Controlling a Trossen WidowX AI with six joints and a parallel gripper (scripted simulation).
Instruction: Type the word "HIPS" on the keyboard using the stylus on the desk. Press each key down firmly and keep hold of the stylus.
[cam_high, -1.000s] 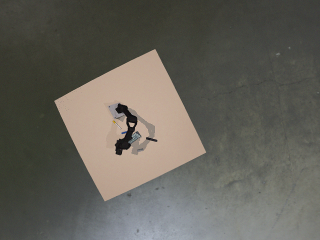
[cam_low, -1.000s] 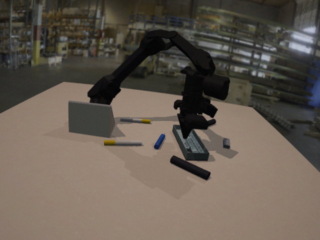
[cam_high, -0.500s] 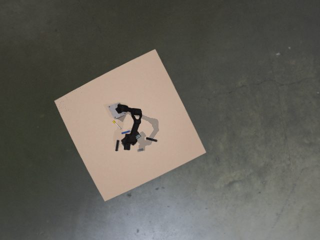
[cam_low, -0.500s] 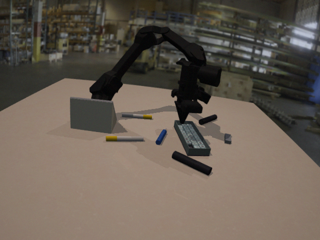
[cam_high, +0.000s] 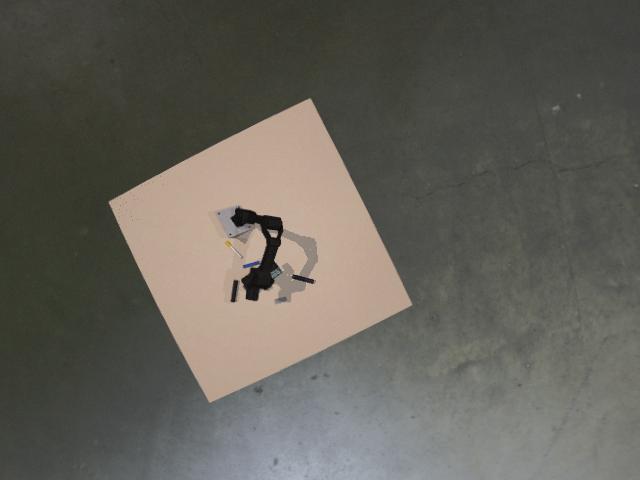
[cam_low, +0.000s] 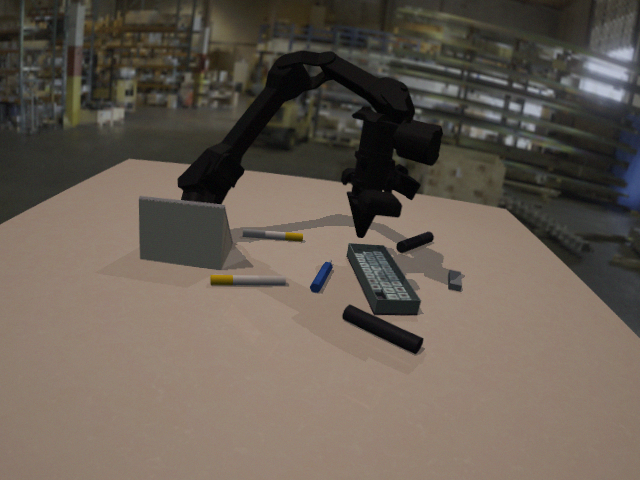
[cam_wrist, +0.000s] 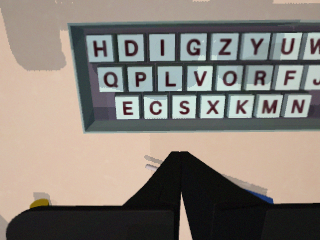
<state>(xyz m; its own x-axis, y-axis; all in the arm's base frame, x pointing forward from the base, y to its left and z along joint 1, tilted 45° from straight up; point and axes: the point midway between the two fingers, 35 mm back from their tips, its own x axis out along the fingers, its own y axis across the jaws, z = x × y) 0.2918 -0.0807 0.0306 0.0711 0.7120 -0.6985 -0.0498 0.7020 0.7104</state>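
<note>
Now: gripper tip 6 cm above the blue stylus, 5 cm past it and 2 cm to the left of it. Round my gripper tip: grey block (19 cm ahead, 6 cm below, 3 cm to the right); then stylus tip (6 cm below, 4 cm behind, 1 cm to the left).
</note>
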